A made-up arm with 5 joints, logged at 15 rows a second.
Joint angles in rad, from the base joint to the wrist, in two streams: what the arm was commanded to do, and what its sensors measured. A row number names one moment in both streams.
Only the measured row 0 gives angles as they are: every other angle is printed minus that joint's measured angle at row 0.
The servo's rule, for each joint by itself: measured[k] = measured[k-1] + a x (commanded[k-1-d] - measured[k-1]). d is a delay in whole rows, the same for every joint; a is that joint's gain. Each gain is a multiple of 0.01, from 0.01 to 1. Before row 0 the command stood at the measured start. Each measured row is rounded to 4 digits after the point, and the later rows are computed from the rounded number. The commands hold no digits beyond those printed.
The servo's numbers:
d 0
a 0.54 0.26 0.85 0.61 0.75
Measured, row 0:
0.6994 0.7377 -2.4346 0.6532 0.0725
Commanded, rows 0 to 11:
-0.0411 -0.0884 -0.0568 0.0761 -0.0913
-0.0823 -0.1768 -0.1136 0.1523 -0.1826
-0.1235 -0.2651 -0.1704 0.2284 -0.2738
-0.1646 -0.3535 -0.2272 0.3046 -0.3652
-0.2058 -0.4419 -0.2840 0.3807 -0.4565
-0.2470 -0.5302 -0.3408 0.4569 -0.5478
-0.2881 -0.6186 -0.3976 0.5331 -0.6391
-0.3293 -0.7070 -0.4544 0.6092 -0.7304
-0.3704 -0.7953 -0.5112 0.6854 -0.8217
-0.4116 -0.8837 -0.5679 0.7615 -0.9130
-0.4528 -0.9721 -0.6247 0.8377 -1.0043
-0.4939 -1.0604 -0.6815 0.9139 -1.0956
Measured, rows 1 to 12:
-0.0222 -0.0230 -0.0483 0.0464 -0.0685
-0.0547 -0.0630 -0.1038 0.1110 -0.1541
-0.0919 -0.1155 -0.1604 0.1826 -0.2439
-0.1312 -0.1774 -0.2172 0.2570 -0.3349
-0.1715 -0.2462 -0.2740 0.3325 -0.4261
-0.2123 -0.3200 -0.3308 0.4084 -0.5174
-0.2532 -0.3976 -0.3876 0.4845 -0.6087
-0.2943 -0.4780 -0.4444 0.5606 -0.7000
-0.3354 -0.5605 -0.5012 0.6367 -0.7913
-0.3765 -0.6445 -0.5579 0.7128 -0.8826
-0.4177 -0.7297 -0.6147 0.7890 -0.9739
-0.4588 -0.8157 -0.6715 0.8652 -1.0652

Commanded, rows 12 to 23:
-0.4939 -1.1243 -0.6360 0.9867 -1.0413
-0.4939 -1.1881 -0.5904 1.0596 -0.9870
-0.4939 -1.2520 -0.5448 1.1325 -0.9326
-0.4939 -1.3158 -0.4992 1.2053 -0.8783
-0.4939 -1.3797 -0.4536 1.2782 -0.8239
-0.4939 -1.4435 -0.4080 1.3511 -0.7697
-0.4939 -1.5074 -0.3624 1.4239 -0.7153
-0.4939 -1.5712 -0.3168 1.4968 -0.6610
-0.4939 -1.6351 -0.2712 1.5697 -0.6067
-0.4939 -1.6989 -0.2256 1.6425 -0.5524
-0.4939 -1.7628 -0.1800 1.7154 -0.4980
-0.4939 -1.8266 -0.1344 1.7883 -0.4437
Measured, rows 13 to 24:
-0.4778 -0.8959 -0.6413 0.9393 -1.0473
-0.4865 -0.9719 -0.5980 1.0127 -1.0021
-0.4905 -1.0447 -0.5528 1.0858 -0.9500
-0.4923 -1.1152 -0.5072 1.1587 -0.8962
-0.4932 -1.1840 -0.4616 1.2316 -0.8420
-0.4936 -1.2515 -0.4160 1.3045 -0.7878
-0.4938 -1.3180 -0.3704 1.3773 -0.7334
-0.4939 -1.3838 -0.3248 1.4502 -0.6791
-0.4939 -1.4491 -0.2792 1.5231 -0.6248
-0.4939 -1.5140 -0.2336 1.5959 -0.5705
-0.4939 -1.5787 -0.1880 1.6688 -0.5161
-0.4939 -1.6432 -0.1424 1.7417 -0.4618

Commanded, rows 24 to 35:
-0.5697 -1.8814 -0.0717 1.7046 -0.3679
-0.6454 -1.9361 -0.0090 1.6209 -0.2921
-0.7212 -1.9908 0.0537 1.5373 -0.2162
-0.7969 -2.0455 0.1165 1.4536 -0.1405
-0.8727 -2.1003 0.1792 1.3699 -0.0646
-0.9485 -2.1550 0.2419 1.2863 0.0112
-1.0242 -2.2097 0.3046 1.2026 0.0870
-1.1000 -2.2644 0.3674 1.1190 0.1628
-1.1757 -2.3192 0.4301 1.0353 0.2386
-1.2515 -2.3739 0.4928 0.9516 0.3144
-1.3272 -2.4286 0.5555 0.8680 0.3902
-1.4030 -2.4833 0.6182 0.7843 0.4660
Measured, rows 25 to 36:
-0.5348 -1.7051 -0.0823 1.7191 -0.3914
-0.5945 -1.7652 -0.0200 1.6592 -0.3169
-0.6629 -1.8239 0.0426 1.5848 -0.2414
-0.7353 -1.8815 0.1054 1.5048 -0.1657
-0.8095 -1.9384 0.1681 1.4225 -0.0899
-0.8846 -1.9947 0.2308 1.3394 -0.0141
-0.9600 -2.0506 0.2935 1.2560 0.0617
-1.0356 -2.1062 0.3563 1.1724 0.1375
-1.1113 -2.1616 0.4190 1.0888 0.2133
-1.1870 -2.2168 0.4817 1.0051 0.2891
-1.2627 -2.2719 0.5444 0.9215 0.3649
-1.3385 -2.3269 0.6071 0.8378 0.4407

